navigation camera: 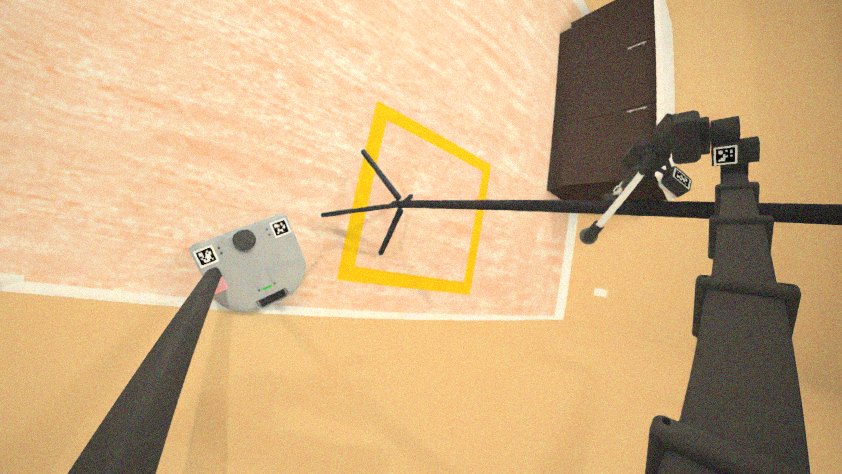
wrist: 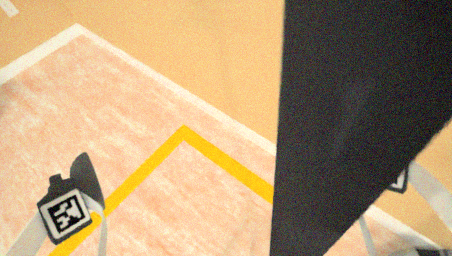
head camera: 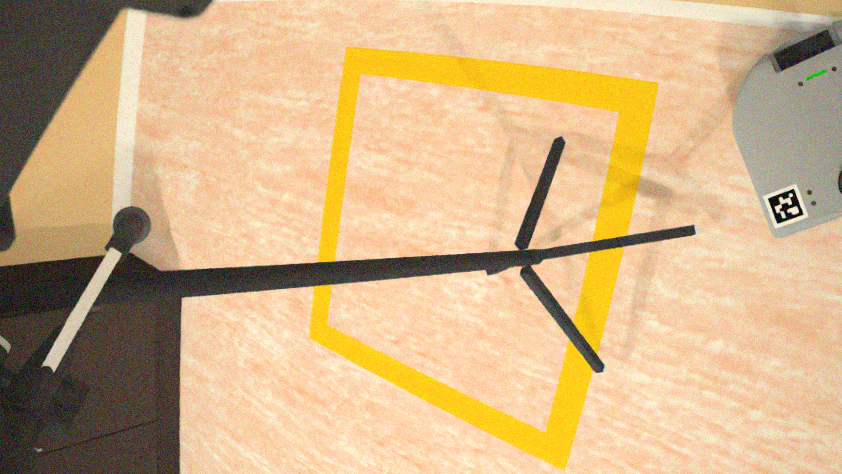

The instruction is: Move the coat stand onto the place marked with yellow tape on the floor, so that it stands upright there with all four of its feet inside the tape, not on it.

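Pixels of known places: gripper, between the fingertips: (navigation camera: 596,220) (wrist: 223,153) (head camera: 113,255); robot's base, origin of its link: (navigation camera: 244,238).
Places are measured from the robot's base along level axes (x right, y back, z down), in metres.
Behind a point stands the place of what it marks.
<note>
The black coat stand (head camera: 412,263) @[x 0.606, y 0.107, z -0.589 m] (navigation camera: 530,205) @[x 0.626, y 0.125, z -0.863 m] (wrist: 360,100) has a long post. In the head view one foot reaches past the right strip of the yellow tape (head camera: 338,176) @[x 1.260, y 0.525, z -0.001 m] (navigation camera: 406,279) @[x 0.648, y 0.527, z -0.001 m] (wrist: 225,162) @[x 0.806, y 0.643, z -0.001 m], one reaches the outer edge of that strip, and one lies inside the outline. The fourth is mostly hidden behind the post. Faint leg shadows lie apart from the feet; I cannot tell whether the feet touch the floor or how far the stand leans. My gripper (navigation camera: 603,210) @[x 0.699, y 0.195, z -0.997 m] (wrist: 223,153) @[x 0.699, y 0.195, z -0.997 m] is open, its fingers on either side of the post. The post is near the right finger, which it partly hides.
A dark brown cabinet (head camera: 123,370) @[x 2.476, y 0.197, z -0.304 m] (navigation camera: 601,105) @[x 2.690, y -0.123, z -0.469 m] with drawers stands close to the gripper and post. My grey base (head camera: 777,141) @[x 0.103, y 0.111, z -0.160 m] (navigation camera: 259,259) @[x 0.018, y 0.082, z -0.159 m] is beside the tape. A white-edged pinkish floor area lies under the tape. A small white piece (navigation camera: 599,292) @[x 2.320, y 1.517, z -0.392 m] lies on the tan floor.
</note>
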